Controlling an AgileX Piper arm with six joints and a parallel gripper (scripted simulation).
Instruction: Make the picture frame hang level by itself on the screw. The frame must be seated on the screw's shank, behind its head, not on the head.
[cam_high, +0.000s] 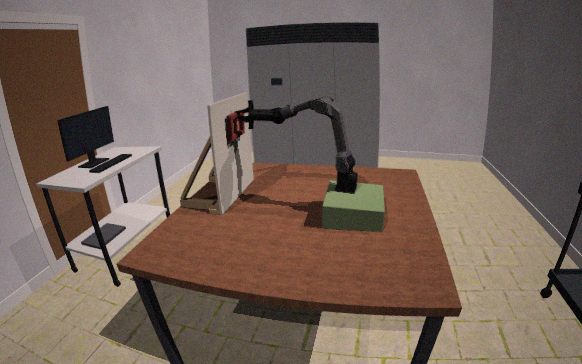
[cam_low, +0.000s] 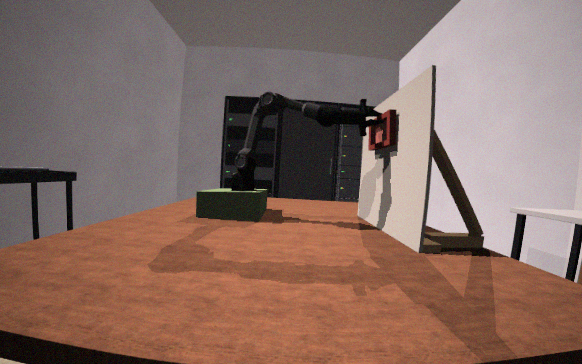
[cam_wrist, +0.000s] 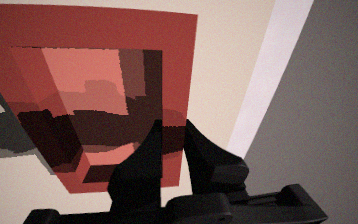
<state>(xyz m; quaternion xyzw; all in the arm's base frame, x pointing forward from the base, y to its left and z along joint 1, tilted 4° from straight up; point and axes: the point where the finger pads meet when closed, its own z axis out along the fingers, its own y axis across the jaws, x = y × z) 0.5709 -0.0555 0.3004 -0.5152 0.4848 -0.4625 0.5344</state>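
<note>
Right now the red picture frame is 50 mm below my hand, 10 mm to the left of it and 10 mm ahead of it. Round my hand: beige board: 180 mm below, 30 mm ahead.
</note>
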